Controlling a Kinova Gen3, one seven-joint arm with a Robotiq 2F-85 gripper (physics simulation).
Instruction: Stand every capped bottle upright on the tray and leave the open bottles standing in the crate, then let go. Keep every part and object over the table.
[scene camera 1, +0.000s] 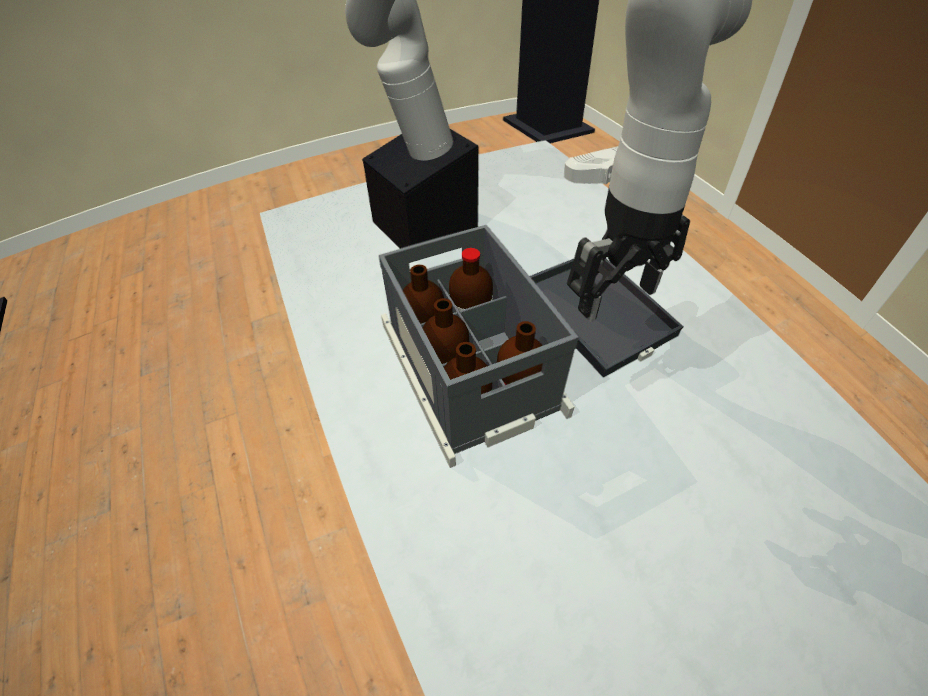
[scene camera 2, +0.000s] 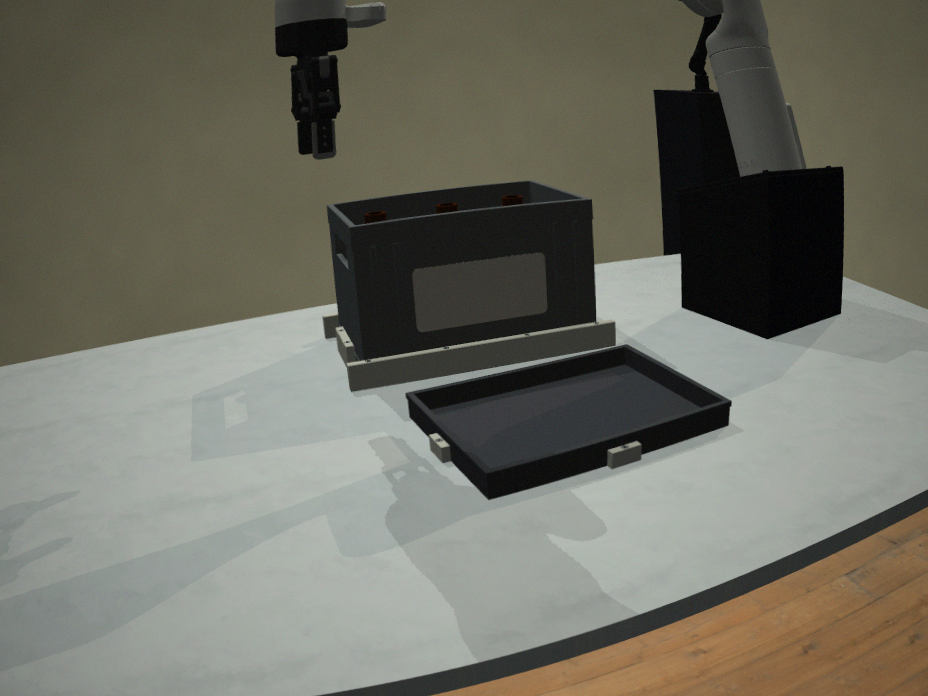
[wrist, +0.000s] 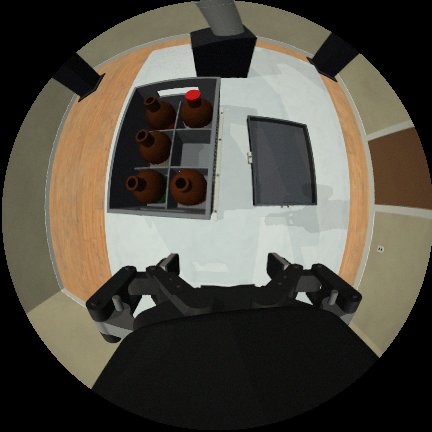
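Pixels of known places: gripper, fingertip midpoint: (scene camera 1: 618, 302) (scene camera 2: 316, 156) (wrist: 223, 263); arm's base, link origin: (scene camera 1: 431, 146) (scene camera 2: 771, 174) (wrist: 228, 30).
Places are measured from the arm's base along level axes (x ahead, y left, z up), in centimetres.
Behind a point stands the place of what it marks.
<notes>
The grey crate (scene camera 1: 468, 419) {x 52.6, y -21.8, z -11.5 cm} (scene camera 2: 569, 262) {x 30.1, y -3.9, z -9.1 cm} (wrist: 213, 125) {x 39.6, y -5.1, z -2.0 cm} stands upright. One bottle with a red cap (scene camera 1: 470, 284) {x 33.1, y -10.2, z -7.5 cm} (wrist: 196, 111) {x 33.0, y -8.4, z -7.1 cm} stands in its tray-side row, in the corner compartment nearest the robot base. An open bottle (scene camera 1: 520, 352) {x 49.4, y -11.7, z -6.7 cm} (wrist: 188, 186) {x 49.1, y -9.3, z -3.7 cm} stands at that row's other end; the middle compartment is empty. Open bottles (scene camera 1: 422, 299) {x 32.5, y -18.4, z -7.3 cm} (scene camera 1: 445, 334) {x 40.9, y -18.9, z -7.1 cm} (scene camera 1: 464, 370) {x 48.7, y -20.2, z -6.0 cm} (wrist: 159, 114) {x 32.3, y -16.4, z -7.3 cm} (wrist: 154, 147) {x 40.4, y -16.7, z -7.1 cm} (wrist: 149, 186) {x 48.2, y -17.4, z -7.0 cm} fill the other row. The dark tray (scene camera 1: 629, 337) {x 48.5, y 14.1, z -19.0 cm} (scene camera 2: 554, 412) {x 40.8, y 11.8, z -19.0 cm} (wrist: 282, 165) {x 42.0, y 13.3, z -19.0 cm} lies empty beside the crate. My gripper (scene camera 1: 619, 299) {x 57.5, y -4.6, z 6.3 cm} (scene camera 2: 314, 152) {x 57.5, y -4.6, z 6.3 cm} (wrist: 223, 263) {x 57.5, y -4.6, z 6.3 cm} is open and empty, high above the table, beyond the crate's end away from the base.
Light strips and blocks (scene camera 1: 509, 429) {x 54.3, y -16.0, z -16.6 cm} (scene camera 2: 479, 355) {x 41.8, y -3.8, z -17.8 cm} (wrist: 216, 190) {x 49.0, y -4.9, z -16.5 cm} edge the crate's foot. Small blocks (scene camera 2: 624, 454) {x 40.5, y 24.1, z -18.5 cm} (wrist: 250, 158) {x 40.8, y 4.0, z -17.9 cm} touch the tray. The black base pedestal (scene camera 1: 442, 194) {x 8.2, y -2.0, z -6.6 cm} (scene camera 2: 764, 254) {x 7.4, y 6.0, z -8.8 cm} (wrist: 222, 55) {x 8.2, y -1.9, z -7.9 cm} stands behind the crate. Another black pedestal (scene camera 1: 556, 67) stands farther back.
</notes>
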